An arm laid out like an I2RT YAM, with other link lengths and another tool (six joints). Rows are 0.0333 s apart.
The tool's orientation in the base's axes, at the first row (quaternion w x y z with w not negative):
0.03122, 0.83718, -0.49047, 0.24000
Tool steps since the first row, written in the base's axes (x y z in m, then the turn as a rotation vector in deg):
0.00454, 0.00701, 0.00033, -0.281, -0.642, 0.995
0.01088, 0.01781, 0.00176, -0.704, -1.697, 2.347
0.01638, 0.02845, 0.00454, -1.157, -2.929, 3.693
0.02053, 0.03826, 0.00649, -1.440, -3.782, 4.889
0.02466, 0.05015, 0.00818, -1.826, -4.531, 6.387
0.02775, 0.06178, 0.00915, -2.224, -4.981, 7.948
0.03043, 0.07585, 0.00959, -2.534, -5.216, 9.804
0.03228, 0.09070, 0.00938, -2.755, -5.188, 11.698
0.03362, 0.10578, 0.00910, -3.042, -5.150, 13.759
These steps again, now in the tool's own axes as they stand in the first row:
-0.00368, -0.00748, -0.00062, 0.834, 0.385, -0.798
-0.00921, -0.01863, -0.00264, 2.099, 1.036, -1.845
-0.01436, -0.02924, -0.00611, 3.492, 1.805, -2.847
-0.01975, -0.03813, -0.00912, 4.582, 2.264, -3.763
-0.02694, -0.04804, -0.01250, 5.678, 2.699, -5.013
-0.03465, -0.05682, -0.01555, 6.555, 2.979, -6.409
-0.04472, -0.06641, -0.01899, 7.422, 3.020, -8.096
-0.05604, -0.07560, -0.02239, 8.130, 2.843, -9.858
-0.06778, -0.08446, -0.02599, 8.874, 2.686, -11.795

